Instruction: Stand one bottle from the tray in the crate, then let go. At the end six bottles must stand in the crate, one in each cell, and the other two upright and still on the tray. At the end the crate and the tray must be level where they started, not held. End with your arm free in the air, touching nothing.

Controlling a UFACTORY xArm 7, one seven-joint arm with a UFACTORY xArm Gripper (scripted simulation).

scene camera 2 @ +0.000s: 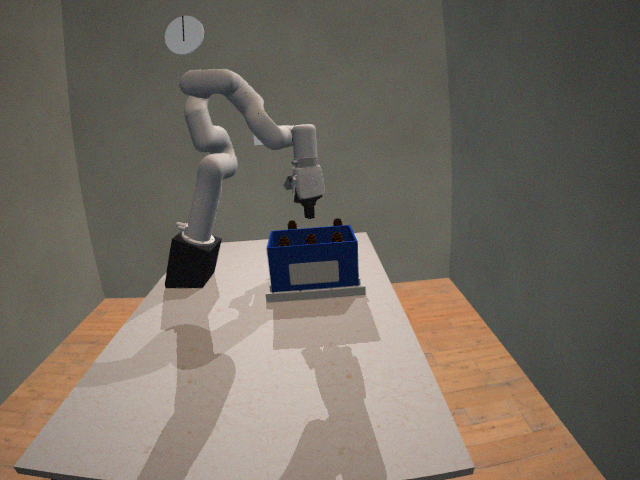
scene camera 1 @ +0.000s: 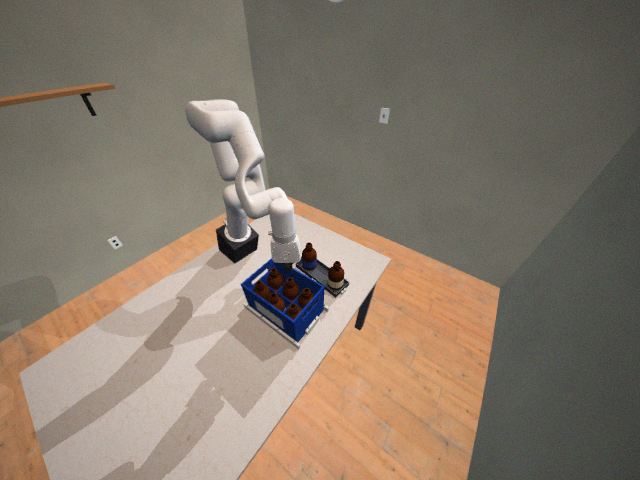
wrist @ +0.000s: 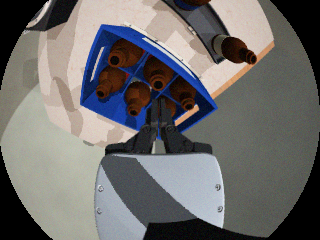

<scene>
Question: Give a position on a blue crate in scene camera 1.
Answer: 295,328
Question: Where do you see a blue crate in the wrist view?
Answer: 114,107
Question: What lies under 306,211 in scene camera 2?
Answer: The gripper.
</scene>
